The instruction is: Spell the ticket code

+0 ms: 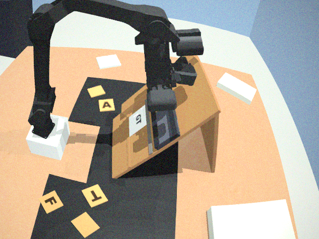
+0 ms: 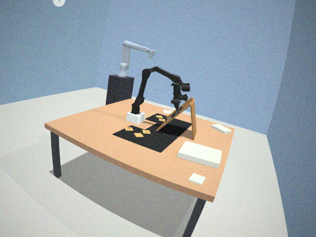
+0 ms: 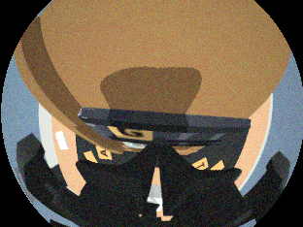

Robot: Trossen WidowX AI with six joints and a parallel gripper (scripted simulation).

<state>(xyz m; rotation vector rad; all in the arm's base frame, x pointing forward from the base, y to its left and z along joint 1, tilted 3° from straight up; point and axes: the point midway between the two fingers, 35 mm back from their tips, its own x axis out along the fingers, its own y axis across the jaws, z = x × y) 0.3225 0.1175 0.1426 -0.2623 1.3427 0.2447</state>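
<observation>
Right now my gripper tip is 4 cm to the right of the g tile, 1 cm past it and 1 cm above it. From my gripper tip the other things lie so: white ticket (8 cm below, 6 cm behind, 2 cm to the left); then black mat (18 cm below, 13 cm behind, 8 cm to the right); then large white slab (37 cm ahead, 24 cm to the right, 16 cm below).
</observation>
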